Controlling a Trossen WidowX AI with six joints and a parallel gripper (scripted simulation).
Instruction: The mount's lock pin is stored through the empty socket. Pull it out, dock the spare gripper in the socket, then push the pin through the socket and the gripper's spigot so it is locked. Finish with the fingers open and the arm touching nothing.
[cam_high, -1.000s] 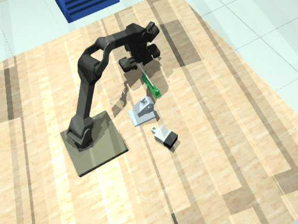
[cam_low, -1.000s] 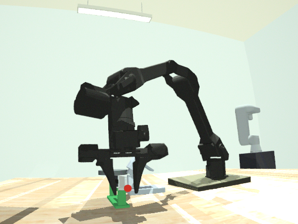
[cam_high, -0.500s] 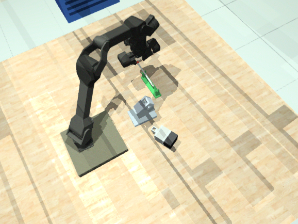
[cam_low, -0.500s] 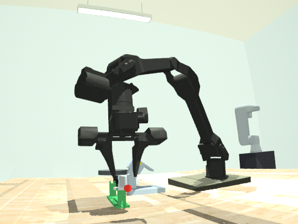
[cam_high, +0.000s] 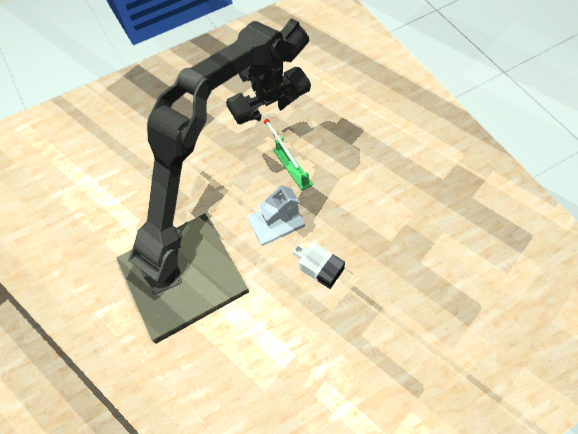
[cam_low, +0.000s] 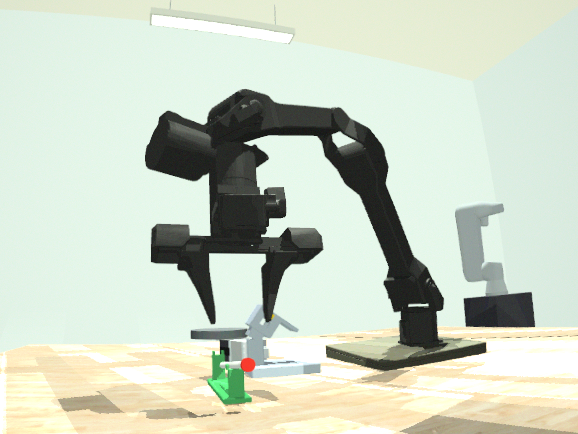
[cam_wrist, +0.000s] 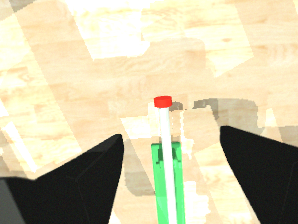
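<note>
Now: gripper tip 10 cm to the left of the green cradle, 7 cm above it and 1 cm short of it. Round my gripper tip: spare gripper: 36 cm to the right, 7 cm below, 5 cm behind; mount: 22 cm to the right, 8 cm behind, 4 cm below.
</note>
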